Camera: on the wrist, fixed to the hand. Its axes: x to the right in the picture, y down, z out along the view.
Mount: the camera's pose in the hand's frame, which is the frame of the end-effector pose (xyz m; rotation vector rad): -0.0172 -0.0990 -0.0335 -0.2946 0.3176 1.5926
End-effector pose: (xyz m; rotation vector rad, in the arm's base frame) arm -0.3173 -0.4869 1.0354 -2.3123 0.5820 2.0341
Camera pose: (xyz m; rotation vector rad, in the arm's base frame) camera -0.2592 -0.3984 1.0339 1.0775 -1.3190 -0.8482
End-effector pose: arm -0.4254 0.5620 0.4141 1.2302 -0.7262 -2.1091
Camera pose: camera -0.4096 0.6362 0.3402 0.4064 -0.7707 -0.6298
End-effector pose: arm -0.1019 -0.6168 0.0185 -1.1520 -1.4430 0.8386
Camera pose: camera -0.0905 -0.6646 0.1123 -2.5378 -0.1138 1.3509
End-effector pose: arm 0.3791 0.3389 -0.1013 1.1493 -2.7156 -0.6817
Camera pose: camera 0.4651 0.2785 -0.1144 -0.9052 -2.1473 -0.4497
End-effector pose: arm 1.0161 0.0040 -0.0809 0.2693 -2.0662 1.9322
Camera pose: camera 1.0684 0.0284 0.0079 1.5179 1.6815 -1.3019
